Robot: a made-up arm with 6 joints.
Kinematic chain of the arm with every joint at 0, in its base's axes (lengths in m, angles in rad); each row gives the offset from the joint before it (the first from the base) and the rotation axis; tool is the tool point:
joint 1: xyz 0 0 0.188 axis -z
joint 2: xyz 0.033 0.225 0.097 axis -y
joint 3: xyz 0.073 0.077 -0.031 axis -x
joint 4: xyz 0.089 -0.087 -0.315 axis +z
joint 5: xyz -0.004 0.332 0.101 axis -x
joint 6: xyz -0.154 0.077 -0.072 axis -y
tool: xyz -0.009 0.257 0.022
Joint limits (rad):
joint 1: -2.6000..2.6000
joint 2: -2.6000..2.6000
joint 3: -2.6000..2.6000
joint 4: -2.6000..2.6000
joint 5: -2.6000..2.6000
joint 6: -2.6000..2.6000
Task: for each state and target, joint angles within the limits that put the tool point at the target. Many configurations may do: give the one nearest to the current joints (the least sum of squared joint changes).
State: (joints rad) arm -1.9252 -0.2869 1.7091 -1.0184 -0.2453 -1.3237
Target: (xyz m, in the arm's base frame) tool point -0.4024 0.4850 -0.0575
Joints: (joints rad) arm -2.3026 0.0489 2.0190 -0.8685 -0.3701 -1.3131
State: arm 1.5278 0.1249 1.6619 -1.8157 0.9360 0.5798
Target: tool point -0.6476 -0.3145 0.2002
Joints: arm 2.3770 -0.0433 1.5388 -1.7406 0.9780 0.5919
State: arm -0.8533 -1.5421 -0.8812 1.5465 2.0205 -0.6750
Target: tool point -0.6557 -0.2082 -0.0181
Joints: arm -1.1557 -1.0819 -0.8774 1.8482 1.9196 -0.6472
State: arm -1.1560 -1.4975 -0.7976 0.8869 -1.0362 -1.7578
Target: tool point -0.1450 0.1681 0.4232
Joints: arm -1.1055 -1.6235 -0.8837 0.8560 -1.9086 -1.7132
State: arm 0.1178 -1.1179 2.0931 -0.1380 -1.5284 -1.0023
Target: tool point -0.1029 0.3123 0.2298
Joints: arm 0.3777 -1.2713 2.3714 0.1275 -1.8343 -0.9756
